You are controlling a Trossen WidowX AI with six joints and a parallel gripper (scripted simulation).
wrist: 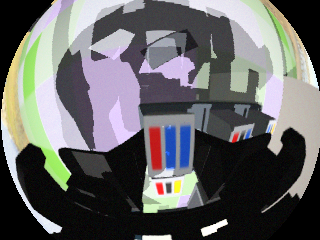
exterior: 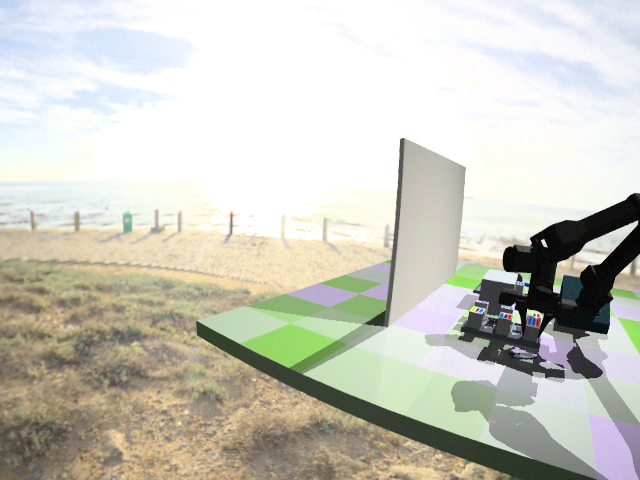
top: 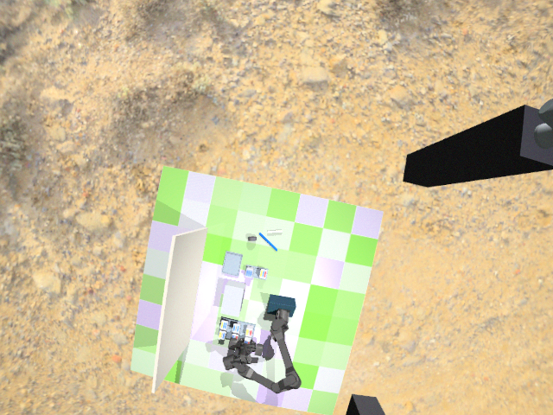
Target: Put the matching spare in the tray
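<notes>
Right now the tray is 170 mm ahead of my gripper tip, 420 mm to the right of it and 10 mm below it. Round my gripper tip: spare 30 mm above; then mounted unit 120 mm ahead, 230 mm to the right, 30 mm above; then tall wall panel 350 mm ahead, 240 mm to the right, 210 mm above.
</notes>
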